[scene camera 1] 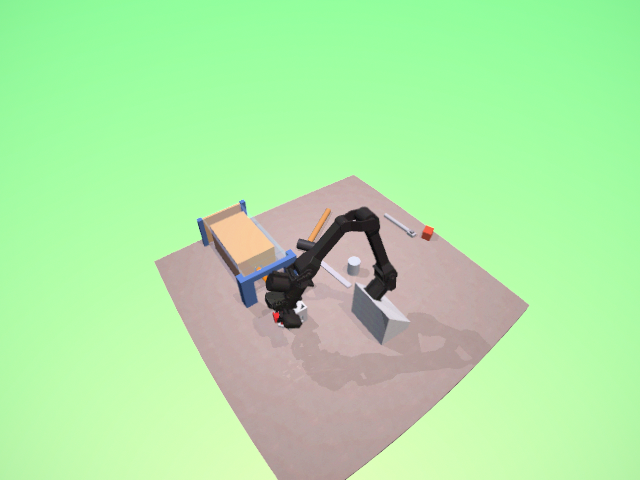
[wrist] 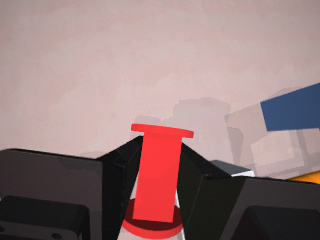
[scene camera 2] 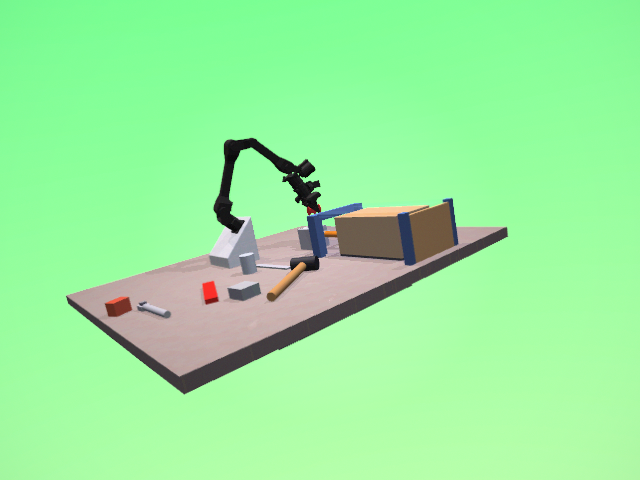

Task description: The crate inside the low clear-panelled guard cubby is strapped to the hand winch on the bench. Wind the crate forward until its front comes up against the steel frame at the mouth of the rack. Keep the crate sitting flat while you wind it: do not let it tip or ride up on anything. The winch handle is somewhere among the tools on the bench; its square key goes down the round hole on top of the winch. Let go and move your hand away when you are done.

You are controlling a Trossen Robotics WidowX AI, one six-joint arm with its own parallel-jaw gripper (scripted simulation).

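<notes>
Gripper [scene camera 1: 277, 319] visible; the gripper also appears in the wrist view [wrist: 158, 143]. A hammer [scene camera 2: 298, 265] is present; in the wrist view the hammer is out of frame.
</notes>
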